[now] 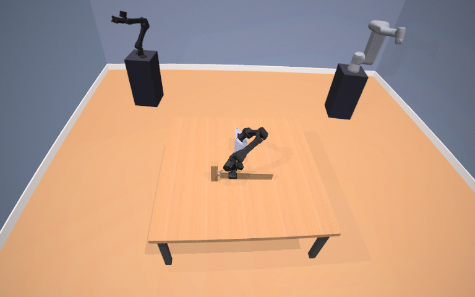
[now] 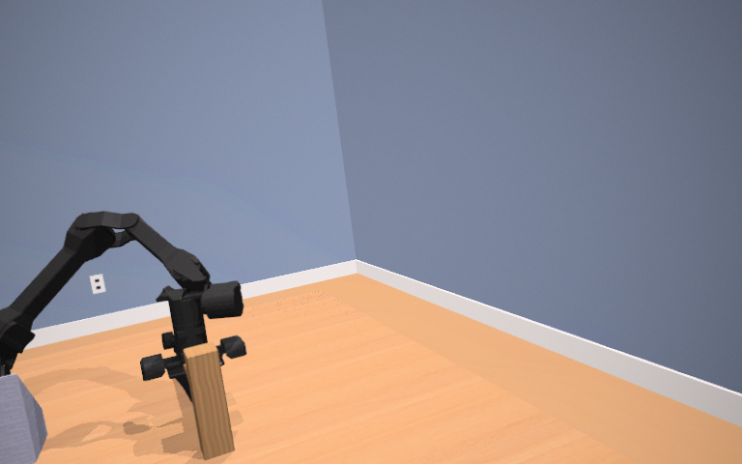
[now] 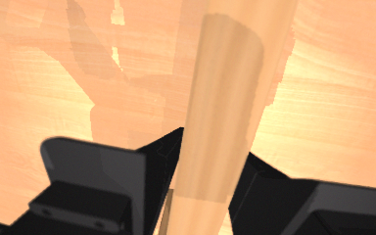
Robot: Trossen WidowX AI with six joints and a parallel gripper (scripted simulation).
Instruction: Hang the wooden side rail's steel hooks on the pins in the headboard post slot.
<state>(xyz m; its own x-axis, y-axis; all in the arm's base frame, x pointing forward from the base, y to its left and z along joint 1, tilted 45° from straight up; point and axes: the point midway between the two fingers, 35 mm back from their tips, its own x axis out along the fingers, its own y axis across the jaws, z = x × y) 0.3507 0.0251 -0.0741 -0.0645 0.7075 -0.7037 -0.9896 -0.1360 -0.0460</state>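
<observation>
Right now the headboard post is 2 cm ahead of my gripper tip, 13 cm to the right of it and 4 cm above it.
</observation>
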